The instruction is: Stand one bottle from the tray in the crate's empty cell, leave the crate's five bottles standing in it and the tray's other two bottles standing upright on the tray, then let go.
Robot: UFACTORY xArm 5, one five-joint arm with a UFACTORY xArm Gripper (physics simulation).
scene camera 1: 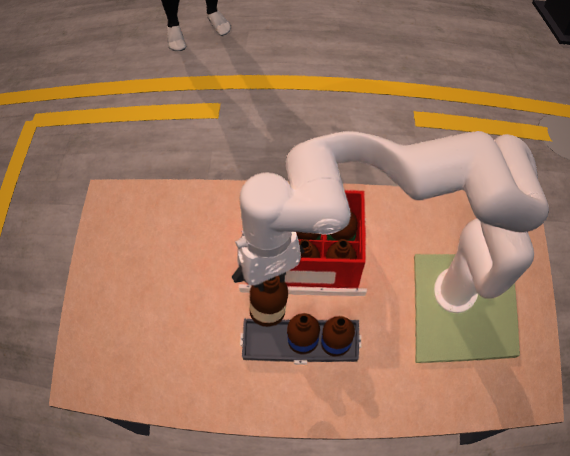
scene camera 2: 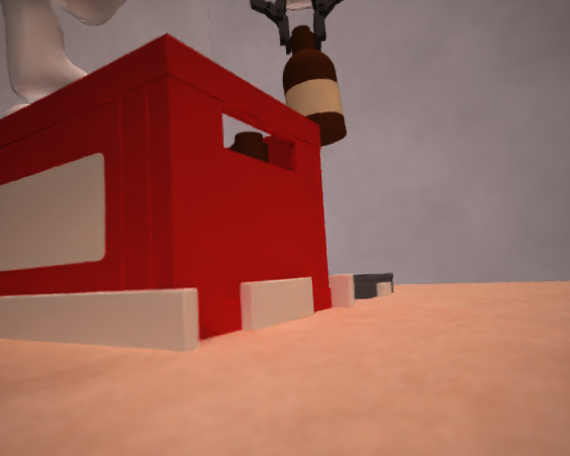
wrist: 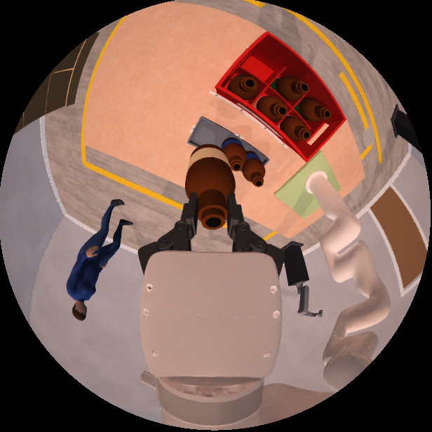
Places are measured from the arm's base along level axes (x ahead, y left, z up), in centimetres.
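Pixels of known places: gripper, fingertip midpoint: [scene camera 1: 268, 280] [scene camera 2: 303, 47]; arm's base, link origin: [scene camera 1: 456, 290].
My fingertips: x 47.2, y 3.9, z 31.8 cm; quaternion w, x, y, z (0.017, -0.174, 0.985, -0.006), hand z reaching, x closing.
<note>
Ahead of a thing's pixels: the offset from my fingertips to its top centre. "spot": to the spot under its first point.
My gripper [scene camera 2: 303, 42] [wrist: 212, 201] is shut on the neck of a brown bottle with a cream label @[dx +0.3, dy +0.8, dz +2.8 cm] [scene camera 1: 268, 302] [scene camera 2: 314, 95] [wrist: 209, 175]. The bottle hangs in the air near the tray's left end and leans a little in scene camera 2. Two blue-labelled bottles @[dx -6.4, dy +2.2, dz -17.9 cm] [scene camera 1: 303, 332] @[dx -14.2, dy +4.0, dz -17.9 cm] [scene camera 1: 338, 335] [wrist: 233, 151] [wrist: 254, 169] stand upright on the dark tray @[spot: dx +2.6, dy +1.2, dz -33.3 cm] [scene camera 1: 265, 340] [wrist: 207, 132]. The red crate @[dx -9.6, dy -20.1, dz -16.3 cm] [scene camera 1: 350, 272] [scene camera 2: 250, 225] [wrist: 300, 60] holds five brown bottles. In the wrist view its empty cell is at the upper left, beyond the nearest left bottle [wrist: 242, 86]. The arm hides that cell in scene camera 1.
White strips [scene camera 1: 330, 290] [scene camera 2: 277, 303] lie along the crate's foot. The green mat [scene camera 1: 390, 0] is not beside the crate but under the arm's base, at the table's right. The arm reaches over the crate.
</note>
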